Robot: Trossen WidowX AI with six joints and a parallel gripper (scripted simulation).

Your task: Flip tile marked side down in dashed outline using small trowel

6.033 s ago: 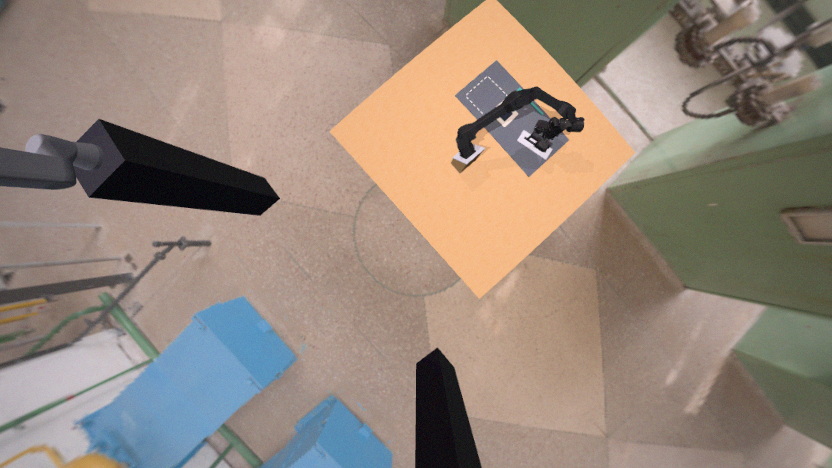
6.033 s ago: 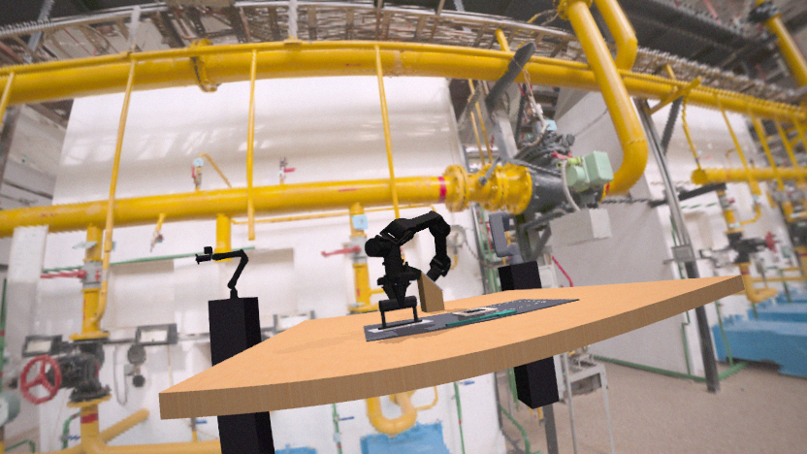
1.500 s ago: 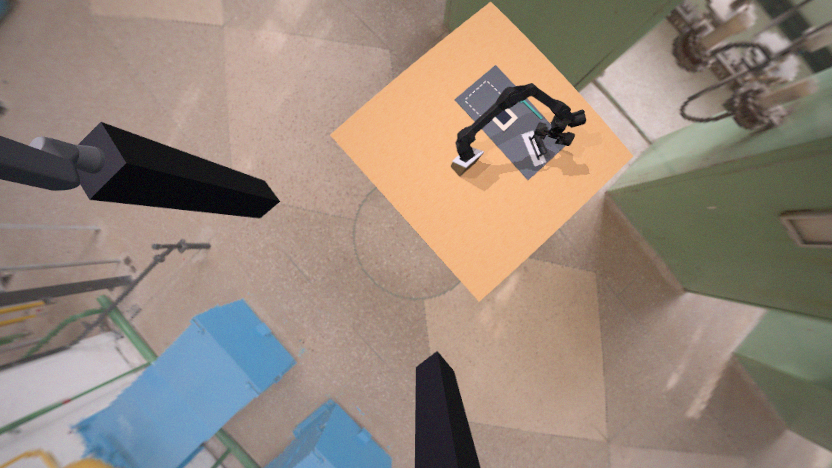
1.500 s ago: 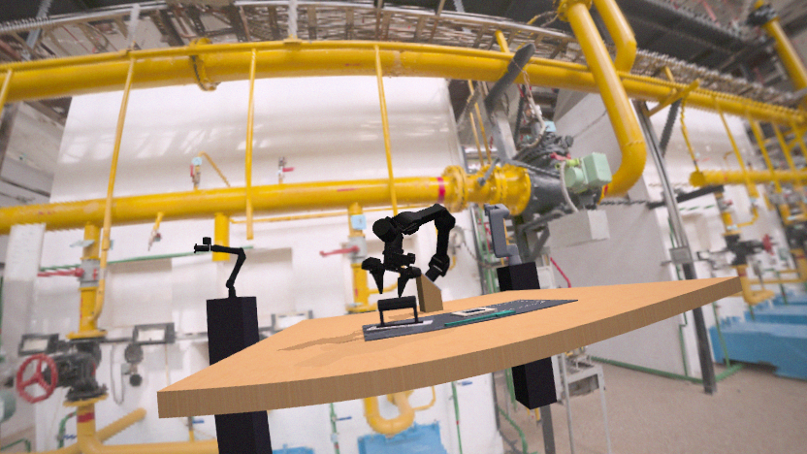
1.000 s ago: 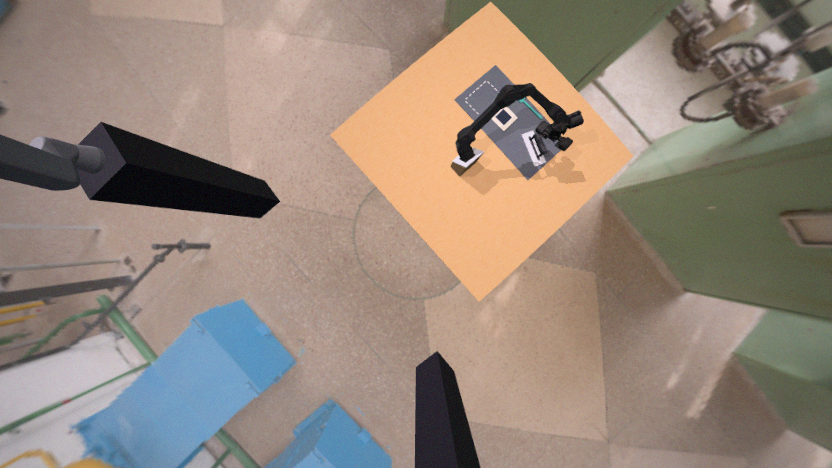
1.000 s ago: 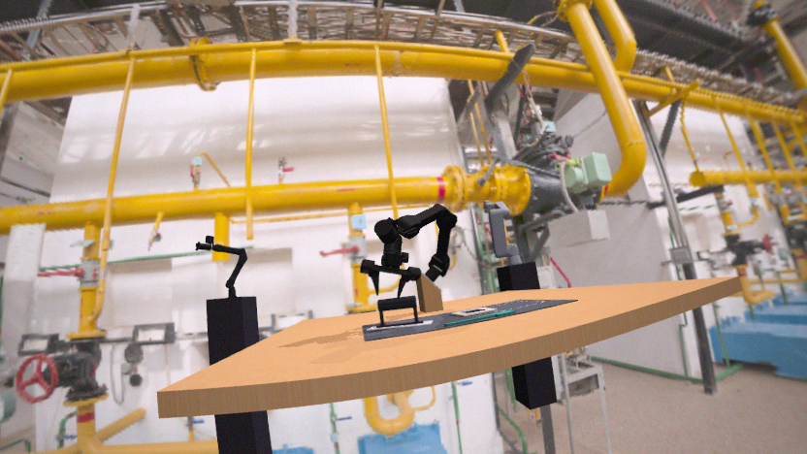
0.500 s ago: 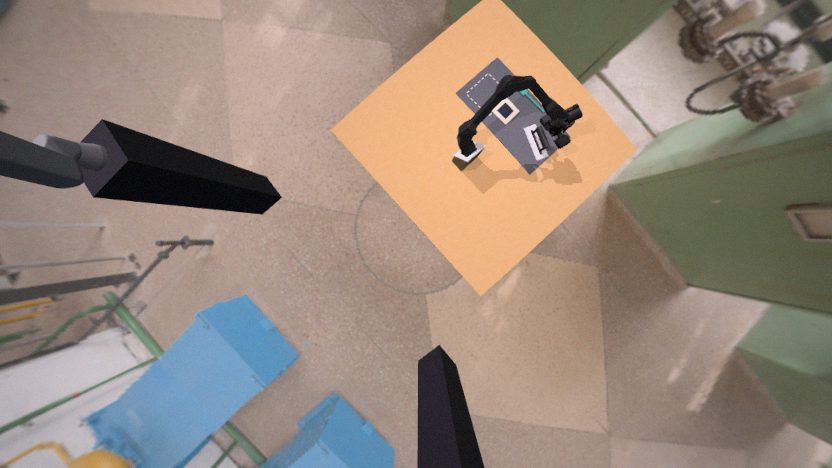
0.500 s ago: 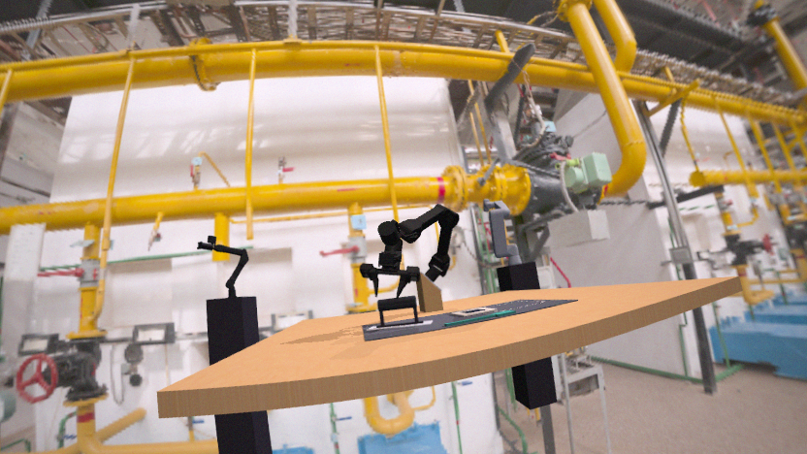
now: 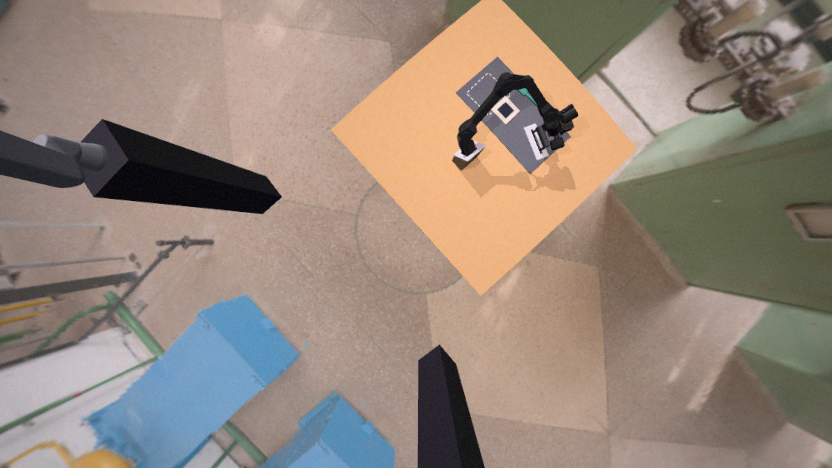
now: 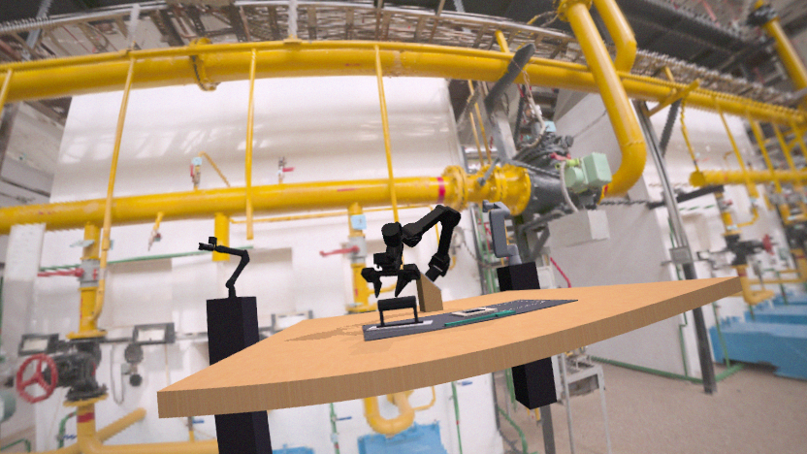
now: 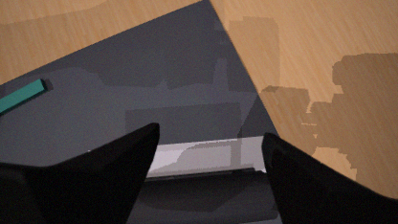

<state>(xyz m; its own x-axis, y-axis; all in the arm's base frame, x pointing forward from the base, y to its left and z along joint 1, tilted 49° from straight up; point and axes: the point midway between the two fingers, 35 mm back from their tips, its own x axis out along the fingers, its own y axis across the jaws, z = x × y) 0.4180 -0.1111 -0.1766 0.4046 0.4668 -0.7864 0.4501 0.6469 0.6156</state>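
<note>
The small trowel is 3 cm behind my gripper tip, 5 cm to the left of it and 6 cm below it. Round my gripper tip: grey mat (4 cm behind, 24 cm to the left, 12 cm below); teal trowel (10 cm ahead, 27 cm to the left, 9 cm below); tile (6 cm behind, 29 cm to the left, 9 cm below).
</note>
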